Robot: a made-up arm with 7 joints.
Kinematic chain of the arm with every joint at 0, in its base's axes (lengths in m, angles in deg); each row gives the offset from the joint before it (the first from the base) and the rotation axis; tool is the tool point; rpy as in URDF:
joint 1: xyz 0 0 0.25 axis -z
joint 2: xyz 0 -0.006 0.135 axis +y
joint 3: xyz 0 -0.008 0.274 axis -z
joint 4: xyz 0 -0.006 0.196 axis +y
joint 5: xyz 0 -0.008 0.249 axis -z
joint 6: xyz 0 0 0.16 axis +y
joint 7: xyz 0 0 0.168 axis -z
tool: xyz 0 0 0 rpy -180 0 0
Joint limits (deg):
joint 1: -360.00..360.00
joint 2: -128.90..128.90
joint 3: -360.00..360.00
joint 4: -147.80..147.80
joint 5: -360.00..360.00
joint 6: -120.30..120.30
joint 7: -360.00..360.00
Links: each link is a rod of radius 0.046 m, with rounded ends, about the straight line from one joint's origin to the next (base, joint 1, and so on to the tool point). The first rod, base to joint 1, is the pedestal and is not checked.
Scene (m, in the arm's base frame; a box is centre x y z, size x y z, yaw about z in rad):
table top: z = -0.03
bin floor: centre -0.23 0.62 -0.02 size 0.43 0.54 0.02 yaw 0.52
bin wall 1: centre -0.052 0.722 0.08 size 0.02 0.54 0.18 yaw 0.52
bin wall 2: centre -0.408 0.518 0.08 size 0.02 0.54 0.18 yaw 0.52
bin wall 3: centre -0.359 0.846 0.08 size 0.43 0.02 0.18 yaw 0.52
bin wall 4: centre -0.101 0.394 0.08 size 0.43 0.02 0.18 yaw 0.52
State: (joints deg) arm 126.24 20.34 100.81 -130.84 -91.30 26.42 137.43
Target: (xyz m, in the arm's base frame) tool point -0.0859 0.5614 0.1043
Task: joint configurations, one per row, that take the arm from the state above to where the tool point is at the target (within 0.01 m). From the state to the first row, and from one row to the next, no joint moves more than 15 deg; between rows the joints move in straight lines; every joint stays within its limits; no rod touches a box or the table.
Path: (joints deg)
1: 115.67 11.01 87.74 -127.97 -91.30 22.38 137.43
2: 105.10 1.68 74.66 -125.10 -91.31 18.34 137.43
3: 94.53 -7.65 61.59 -122.23 -91.31 14.29 137.43
4: 83.96 -16.98 48.51 -119.36 -91.31 10.25 137.43
5: 73.39 -26.31 35.44 -116.49 -91.32 6.21 137.43
6: 62.82 -35.63 22.36 -113.62 -91.32 2.17 137.43
7: 64.00 -46.74 20.83 -109.73 -91.28 1.36 137.43
8: 65.17 -57.85 19.29 -105.83 -91.23 0.56 137.43

